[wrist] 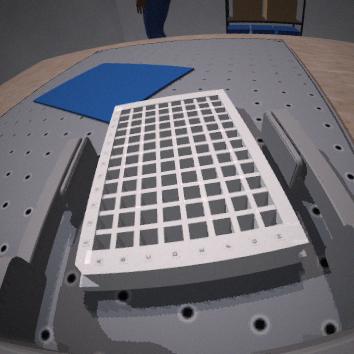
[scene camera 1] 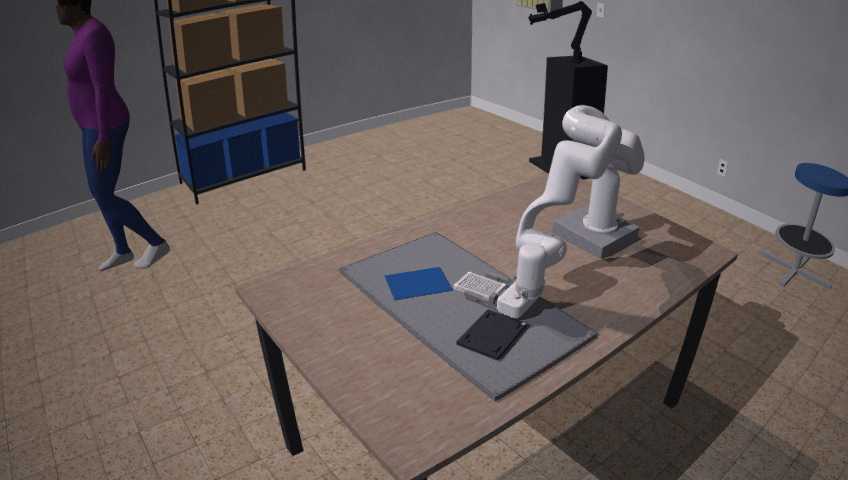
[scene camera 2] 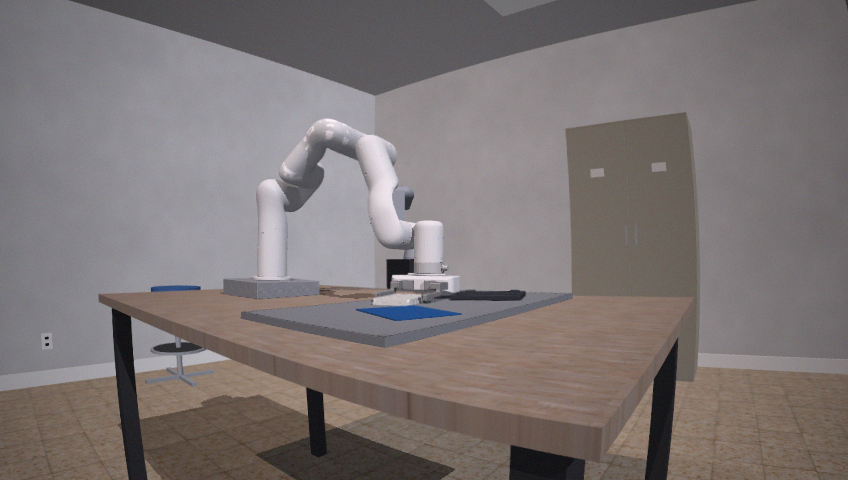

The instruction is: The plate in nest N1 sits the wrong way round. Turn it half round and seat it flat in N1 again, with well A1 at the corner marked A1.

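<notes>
The white well plate (scene camera 1: 476, 284) (scene camera 2: 395, 300) (wrist: 182, 172) lies on the grey perforated board (scene camera 1: 431, 246) (scene camera 2: 333, 324) (wrist: 235, 70), outside the black nest. In the wrist view letters A to H run along its near edge, with A at the left; numbers run up its left edge. My gripper (scene camera 1: 487, 288) (scene camera 2: 406, 295) (wrist: 182, 159) is low over the board, fingers part-open on either side of the plate, with a gap at each side. A black nest (scene camera 1: 492, 334) (scene camera 2: 487, 295) sits beside the gripper, with no plate in it and a small pale mark at one corner.
A flat blue sheet (scene camera 1: 418, 283) (scene camera 2: 408, 314) (wrist: 115, 87) lies on the board beyond the plate's far end. The arm's grey base block (scene camera 1: 580, 234) (scene camera 2: 270, 289) stands on the wooden table. A person (scene camera 1: 95, 77) is by the shelves, away from the table.
</notes>
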